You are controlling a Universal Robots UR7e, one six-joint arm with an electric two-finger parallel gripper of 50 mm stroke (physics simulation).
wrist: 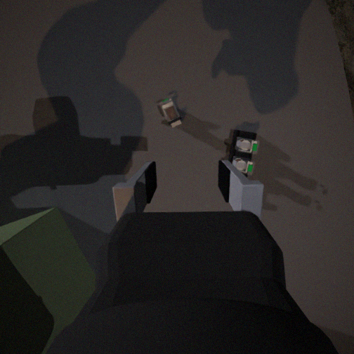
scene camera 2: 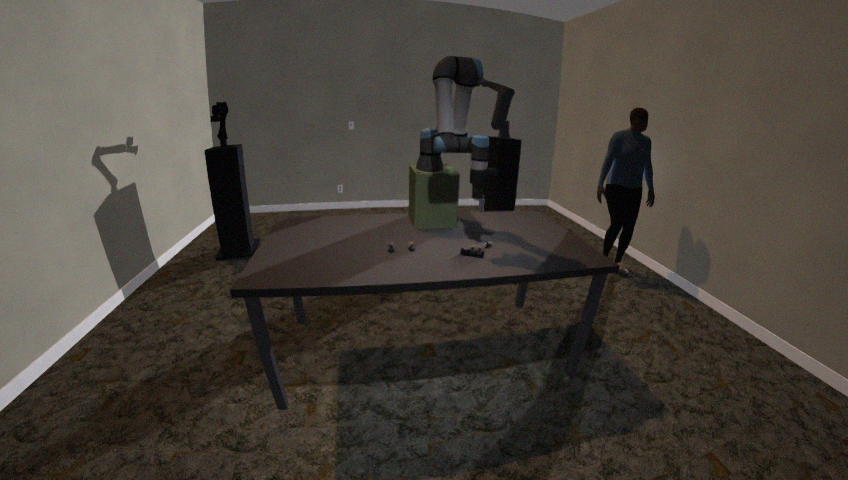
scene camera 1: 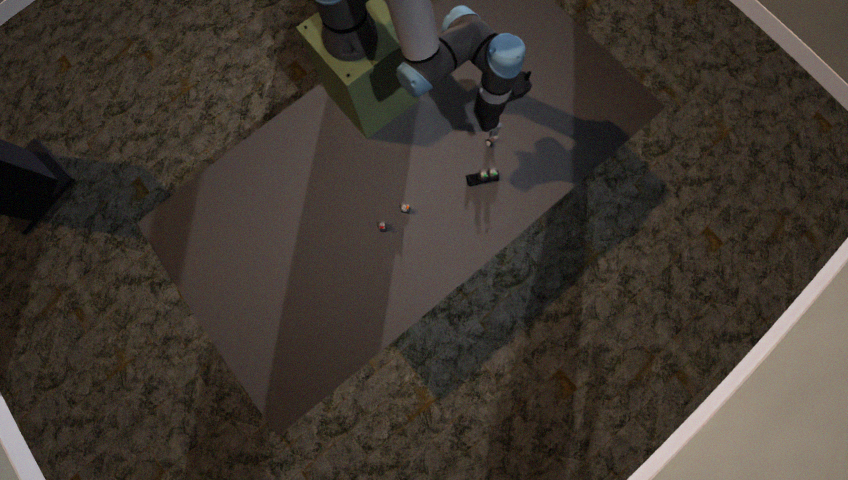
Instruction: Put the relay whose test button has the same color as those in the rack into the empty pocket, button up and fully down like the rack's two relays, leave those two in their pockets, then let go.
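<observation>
The loose relay with a green button lies on its side on the table, apart from the rack. The black rack holds two upright relays with green buttons, one at the end and one beside it. The empty pocket is at the rack's left end in scene camera 1; my right finger hides that end in the wrist view. My gripper is open and empty, pointing down above the table near the loose relay.
A relay with a red button and one with an orange button stand on the table, left of the rack. The green pedestal bears the arm. A person stands beyond the table's right side.
</observation>
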